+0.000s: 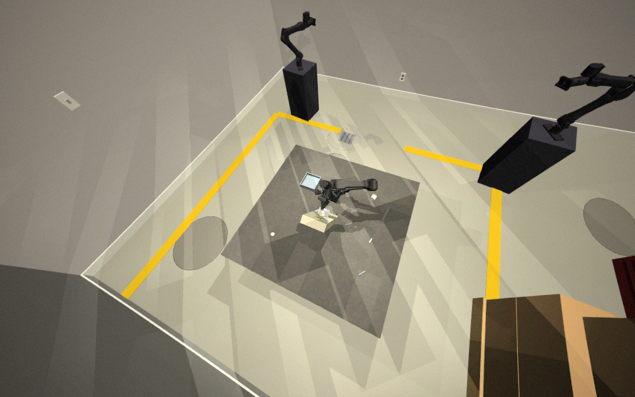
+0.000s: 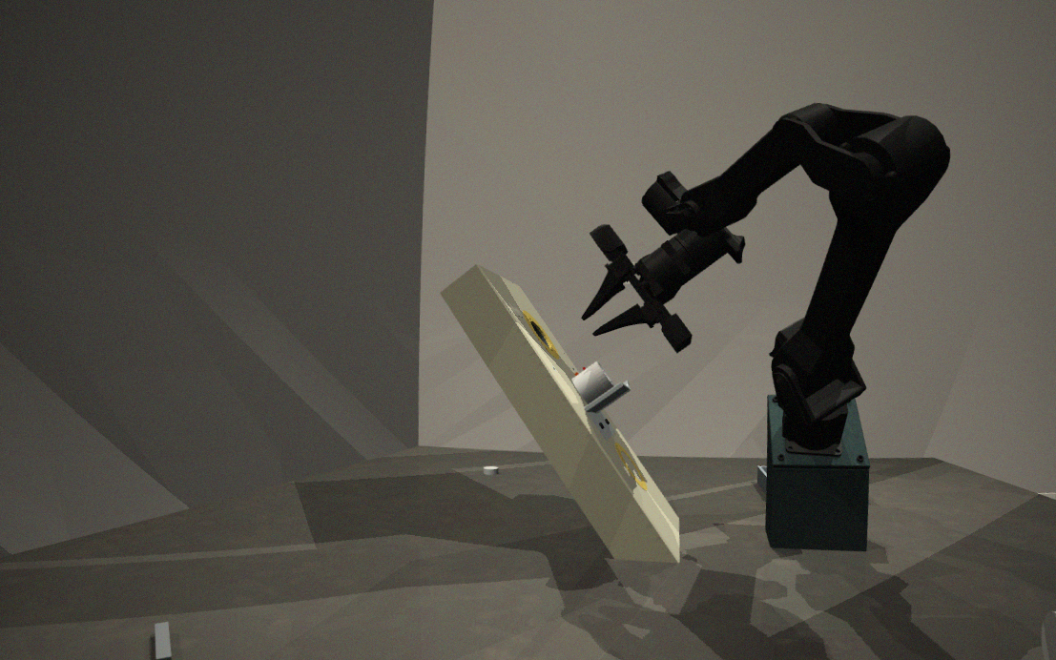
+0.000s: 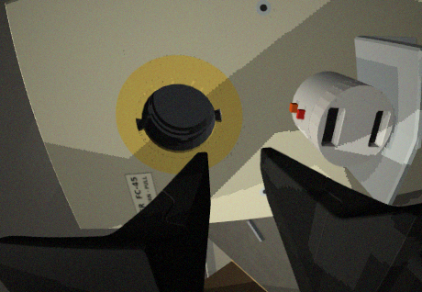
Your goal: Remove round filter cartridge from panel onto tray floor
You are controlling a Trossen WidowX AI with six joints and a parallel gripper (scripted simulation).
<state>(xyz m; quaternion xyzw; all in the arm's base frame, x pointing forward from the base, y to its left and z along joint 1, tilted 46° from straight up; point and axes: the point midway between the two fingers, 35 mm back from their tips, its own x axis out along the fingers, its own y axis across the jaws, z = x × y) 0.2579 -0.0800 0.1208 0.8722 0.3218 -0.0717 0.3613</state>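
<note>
Right now the round filter cartridge is 70 mm below my gripper tip and 10 mm behind it. Also, from my gripper tip: cream service panel (90 mm below, 30 mm ahead, 10 mm to the left); tray (320 mm to the right, 300 mm behind, 260 mm below).
</note>
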